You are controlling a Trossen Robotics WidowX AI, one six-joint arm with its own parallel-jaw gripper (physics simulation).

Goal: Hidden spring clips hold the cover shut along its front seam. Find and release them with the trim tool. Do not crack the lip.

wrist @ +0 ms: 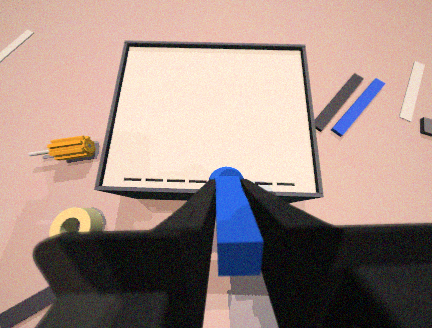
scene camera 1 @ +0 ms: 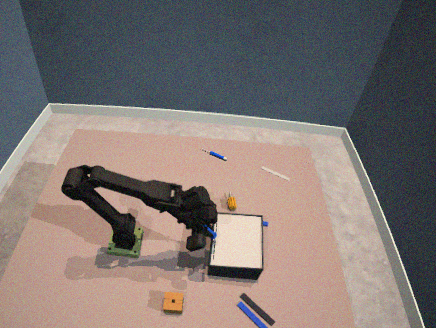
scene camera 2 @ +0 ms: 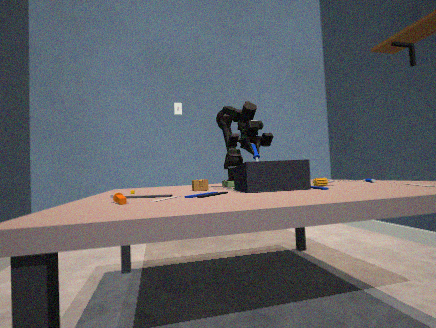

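Seen in the pictures: gripper, fingertip midpoint: (wrist: 227, 185) (scene camera 1: 212, 233) (scene camera 2: 256, 154); arm's base at its link origin: (scene camera 1: 125, 241).
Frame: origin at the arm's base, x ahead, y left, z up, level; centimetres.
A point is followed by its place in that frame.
Observation:
The cover (scene camera 1: 240, 240) @[x 41.8, y 2.5, z 6.1 cm] (wrist: 215, 115) @[x 40.2, y 2.3, z 6.0 cm] is a cream panel inside the rim of a dark box (scene camera 1: 235, 272) @[x 40.8, y -8.3, z 2.3 cm] (scene camera 2: 277, 175) @[x 49.8, y 2.0, z 2.2 cm]. In the wrist view, a row of short dark slots (wrist: 154, 180) @[x 33.0, y 8.5, z 5.2 cm] runs along its near edge; the tool and fingers hide part of the row. My gripper (scene camera 1: 206, 226) (scene camera 2: 253, 145) (wrist: 227, 185) @[x 31.5, y 1.5, z 11.0 cm] is shut on the blue handle of the trim tool (scene camera 1: 211, 232) @[x 31.0, y 1.4, z 11.9 cm] (scene camera 2: 255, 151) @[x 31.1, y 1.4, z 12.0 cm] (wrist: 237, 225) @[x 29.2, y 1.4, z 14.6 cm], above that edge. In scene camera 2, the tool slants down, its pale tip near the box's top edge; contact cannot be told. No clips are visible.
An orange screwdriver (scene camera 1: 231, 202) @[x 39.0, y 24.0, z -0.4 cm] (scene camera 2: 320, 182) @[x 41.2, y 23.1, z -1.4 cm] (wrist: 72, 148) @[x 38.7, y 23.1, z -0.1 cm] and a yellow tape roll (wrist: 82, 215) @[x 29.5, y 19.5, z -0.5 cm] lie left of the box in the wrist view. A dark strip (scene camera 1: 257, 309) @[x 49.4, y -19.8, z -2.5 cm] (wrist: 340, 102) @[x 48.9, y -19.7, z -2.5 cm] and a blue strip (scene camera 1: 252, 315) @[x 47.6, y -22.1, z -2.4 cm] (wrist: 359, 107) @[x 47.8, y -22.7, z -2.4 cm] lie right. An orange block (scene camera 1: 173, 302) @[x 20.8, y -20.0, z -1.4 cm] (scene camera 2: 200, 185) @[x 23.5, y -20.5, z -0.8 cm] stands nearby.

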